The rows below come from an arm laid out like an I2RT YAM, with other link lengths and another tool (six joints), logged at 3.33 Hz.
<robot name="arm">
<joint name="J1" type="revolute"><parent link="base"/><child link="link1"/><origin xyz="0 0 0.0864"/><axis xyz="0 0 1"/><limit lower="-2.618" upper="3.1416"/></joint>
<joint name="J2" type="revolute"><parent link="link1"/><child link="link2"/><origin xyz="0.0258 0.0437 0.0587"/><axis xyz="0 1 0"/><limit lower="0" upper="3.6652"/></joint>
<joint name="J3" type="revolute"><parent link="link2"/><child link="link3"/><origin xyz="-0.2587 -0.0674 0"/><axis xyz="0 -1 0"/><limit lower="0" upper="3.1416"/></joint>
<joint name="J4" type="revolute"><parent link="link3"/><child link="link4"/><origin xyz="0.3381 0.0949 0.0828"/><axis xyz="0 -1 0"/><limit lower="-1.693" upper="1.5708"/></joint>
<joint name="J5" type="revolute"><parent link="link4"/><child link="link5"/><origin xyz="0.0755 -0.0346 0.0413"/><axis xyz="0 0 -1"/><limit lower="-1.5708" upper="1.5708"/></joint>
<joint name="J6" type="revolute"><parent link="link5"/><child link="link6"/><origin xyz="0.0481 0 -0.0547"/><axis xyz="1 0 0"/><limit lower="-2.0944" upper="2.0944"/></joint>
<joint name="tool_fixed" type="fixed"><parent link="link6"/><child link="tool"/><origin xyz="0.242 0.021 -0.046" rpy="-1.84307 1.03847 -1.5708"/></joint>
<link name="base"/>
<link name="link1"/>
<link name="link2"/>
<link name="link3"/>
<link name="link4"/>
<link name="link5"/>
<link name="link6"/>
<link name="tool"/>
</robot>
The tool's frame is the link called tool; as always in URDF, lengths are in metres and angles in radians.
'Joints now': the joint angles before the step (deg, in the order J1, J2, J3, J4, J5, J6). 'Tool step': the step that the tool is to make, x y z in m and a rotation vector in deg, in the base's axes. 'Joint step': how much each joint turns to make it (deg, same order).
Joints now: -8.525, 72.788, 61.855, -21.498, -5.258, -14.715
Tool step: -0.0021, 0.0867, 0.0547, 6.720, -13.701, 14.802
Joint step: 0.233, -9.990, -10.644, 13.661, -16.852, 1.442
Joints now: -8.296, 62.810, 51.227, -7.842, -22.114, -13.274
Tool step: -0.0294, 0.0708, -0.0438, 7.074, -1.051, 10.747
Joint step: 1.601, -2.266, -12.164, 12.065, -10.939, 4.400
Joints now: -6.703, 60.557, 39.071, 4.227, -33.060, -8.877
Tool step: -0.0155, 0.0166, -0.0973, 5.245, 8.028, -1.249
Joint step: 1.802, 6.379, -8.378, 9.518, 1.367, 6.129
